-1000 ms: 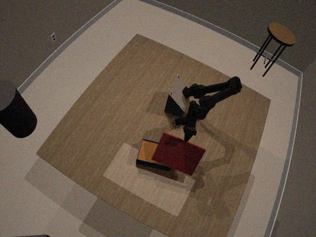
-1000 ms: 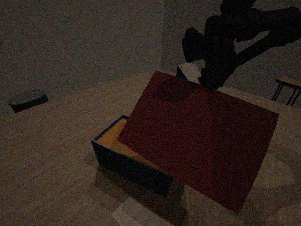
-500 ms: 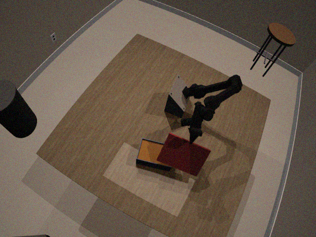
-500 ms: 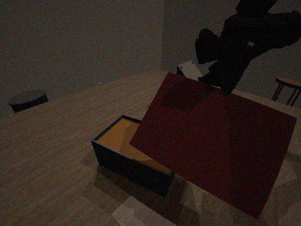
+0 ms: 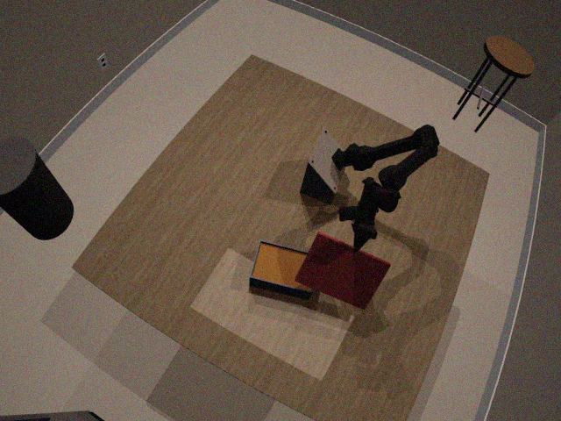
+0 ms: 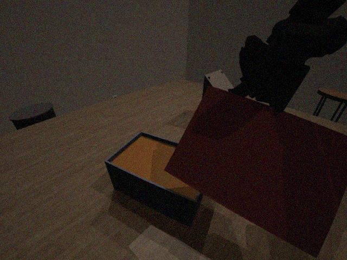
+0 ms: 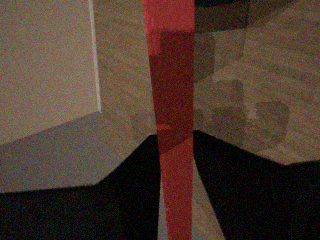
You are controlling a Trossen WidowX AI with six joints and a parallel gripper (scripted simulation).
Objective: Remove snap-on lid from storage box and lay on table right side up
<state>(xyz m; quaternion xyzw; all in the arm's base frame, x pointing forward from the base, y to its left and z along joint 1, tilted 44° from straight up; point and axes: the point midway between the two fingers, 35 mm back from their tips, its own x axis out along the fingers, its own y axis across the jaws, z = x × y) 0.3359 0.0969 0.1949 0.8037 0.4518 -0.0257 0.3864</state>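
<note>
Right now the red lid is 6 cm ahead of my gripper tip and 5 cm below it. Round my gripper tip: storage box (18 cm below, 16 cm to the right, 11 cm ahead).
</note>
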